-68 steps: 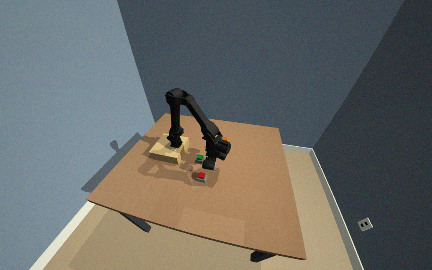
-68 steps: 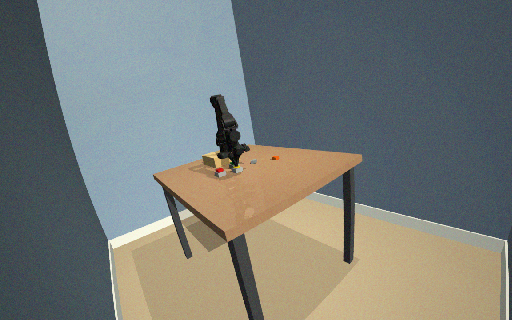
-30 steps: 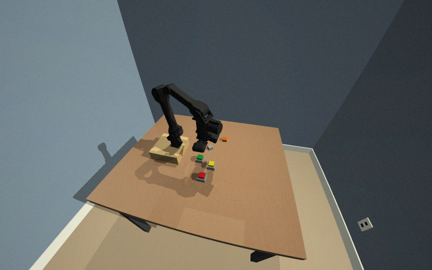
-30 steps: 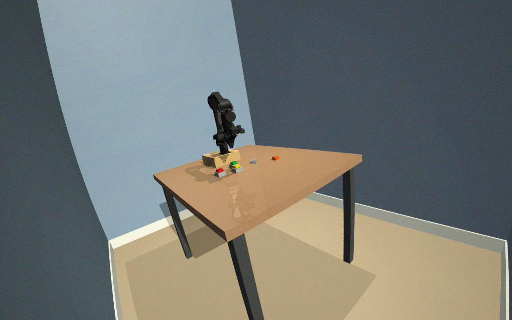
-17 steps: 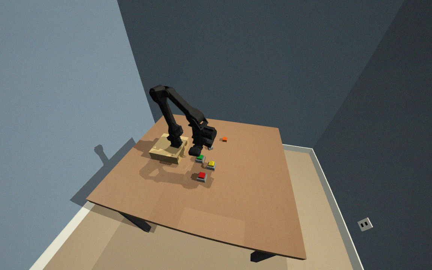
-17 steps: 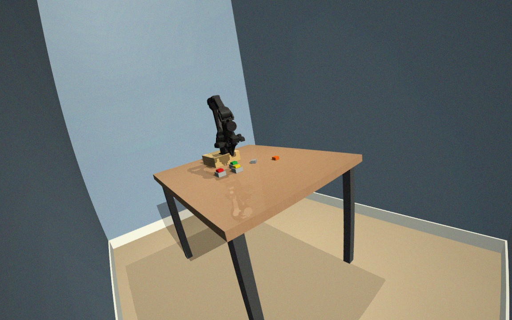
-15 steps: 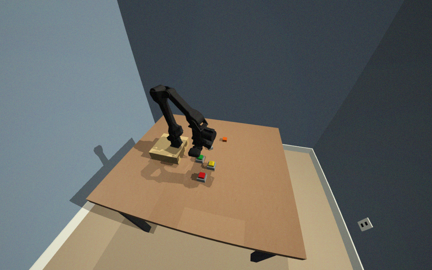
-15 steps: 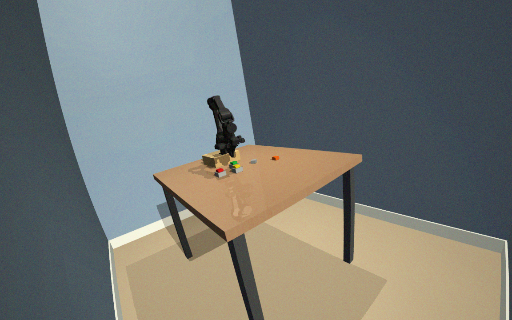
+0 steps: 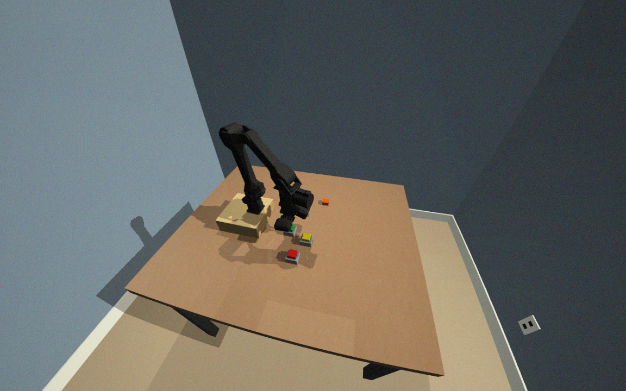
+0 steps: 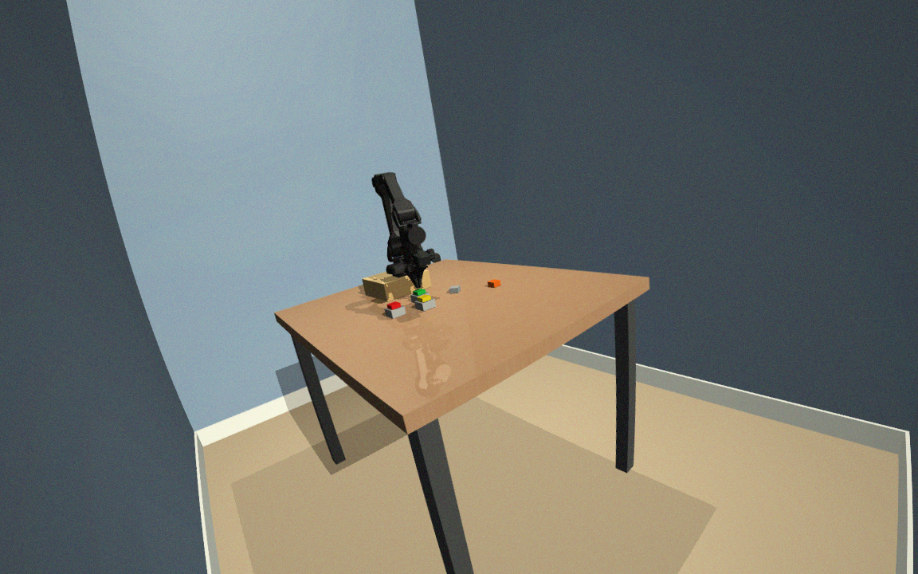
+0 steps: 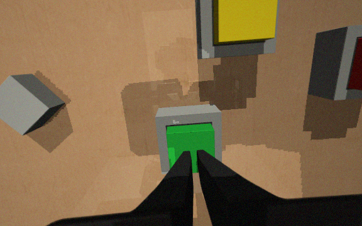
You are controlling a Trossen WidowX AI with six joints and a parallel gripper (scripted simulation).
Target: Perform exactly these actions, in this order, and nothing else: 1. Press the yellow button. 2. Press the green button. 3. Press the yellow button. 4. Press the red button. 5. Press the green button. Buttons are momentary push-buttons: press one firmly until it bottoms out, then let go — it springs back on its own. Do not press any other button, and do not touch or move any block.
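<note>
Now: the green button 20 mm below my gripper tip. The rest, counted from my gripper tip: yellow button 90 mm ahead, 30 mm to the right, 20 mm below; then grey block 130 mm to the left, 40 mm below, 20 mm ahead; then red button 120 mm to the right, 60 mm ahead, 20 mm below.
</note>
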